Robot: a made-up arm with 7 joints.
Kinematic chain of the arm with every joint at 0, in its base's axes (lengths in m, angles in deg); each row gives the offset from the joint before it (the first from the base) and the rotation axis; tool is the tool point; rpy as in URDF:
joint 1: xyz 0 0 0.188 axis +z
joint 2: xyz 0 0 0 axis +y
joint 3: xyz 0 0 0.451 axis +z
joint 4: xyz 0.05 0 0 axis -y
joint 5: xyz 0.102 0 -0.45 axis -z
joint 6: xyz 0 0 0 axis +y
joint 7: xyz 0.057 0 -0.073 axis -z
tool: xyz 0 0 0 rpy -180 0 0
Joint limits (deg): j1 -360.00..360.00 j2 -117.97..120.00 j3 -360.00..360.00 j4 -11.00..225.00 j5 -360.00..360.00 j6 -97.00..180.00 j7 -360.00..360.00
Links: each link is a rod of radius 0.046 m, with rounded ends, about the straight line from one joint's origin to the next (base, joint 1, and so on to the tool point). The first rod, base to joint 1, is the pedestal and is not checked.
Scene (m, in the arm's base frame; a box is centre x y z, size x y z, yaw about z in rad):
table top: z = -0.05
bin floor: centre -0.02 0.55 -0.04 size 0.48 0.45 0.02 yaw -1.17
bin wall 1: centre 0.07 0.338 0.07 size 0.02 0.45 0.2 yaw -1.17
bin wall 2: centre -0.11 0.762 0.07 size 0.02 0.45 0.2 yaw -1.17
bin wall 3: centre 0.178 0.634 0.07 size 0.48 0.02 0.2 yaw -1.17
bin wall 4: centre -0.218 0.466 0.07 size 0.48 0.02 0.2 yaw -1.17
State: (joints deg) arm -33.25 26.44 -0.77 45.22 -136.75 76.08 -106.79
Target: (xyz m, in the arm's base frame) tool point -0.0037 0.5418 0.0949
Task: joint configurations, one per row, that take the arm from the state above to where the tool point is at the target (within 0.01 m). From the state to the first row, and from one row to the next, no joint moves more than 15 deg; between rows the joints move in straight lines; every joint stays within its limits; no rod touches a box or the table.
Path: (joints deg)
1: -19.18 23.51 11.27 45.19 -137.55 75.05 -106.79
2: -5.10 20.59 23.30 45.17 -138.36 74.03 -106.79
3: 8.97 17.66 35.34 45.14 -139.16 73.00 -106.79
4: 23.05 14.73 47.37 45.12 -139.96 71.98 -106.79
5: 37.12 11.81 59.41 45.09 -140.77 70.95 -106.79
6: 38.51 22.06 57.86 45.00 -140.90 69.81 -106.79
7: 39.91 32.32 56.31 44.90 -141.04 68.66 -106.79
8: 41.30 42.58 54.76 44.81 -141.18 67.52 -106.79

